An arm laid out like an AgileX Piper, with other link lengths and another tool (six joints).
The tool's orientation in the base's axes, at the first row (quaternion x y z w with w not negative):
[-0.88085 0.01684 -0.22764 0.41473]
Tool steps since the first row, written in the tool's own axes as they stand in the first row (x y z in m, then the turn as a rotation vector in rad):
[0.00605 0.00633 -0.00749 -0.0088 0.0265 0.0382]
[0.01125 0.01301 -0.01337 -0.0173 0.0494 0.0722]
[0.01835 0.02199 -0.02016 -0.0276 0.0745 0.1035]
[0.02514 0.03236 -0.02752 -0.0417 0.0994 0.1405]
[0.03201 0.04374 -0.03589 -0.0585 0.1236 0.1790]
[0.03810 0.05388 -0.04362 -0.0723 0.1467 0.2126]
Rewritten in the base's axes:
[0.00332 -0.01089 0.00181 0.0122 0.0122 -0.0441]
[0.00660 -0.02065 0.00213 0.0223 0.0236 -0.0830]
[0.01157 -0.03300 0.00200 0.0301 0.0320 -0.1229]
[0.01625 -0.04660 0.00104 0.0368 0.0455 -0.1671]
[0.02074 -0.06161 -0.00008 0.0416 0.0612 -0.2128]
[0.02460 -0.07517 -0.00094 0.0468 0.0733 -0.2537]

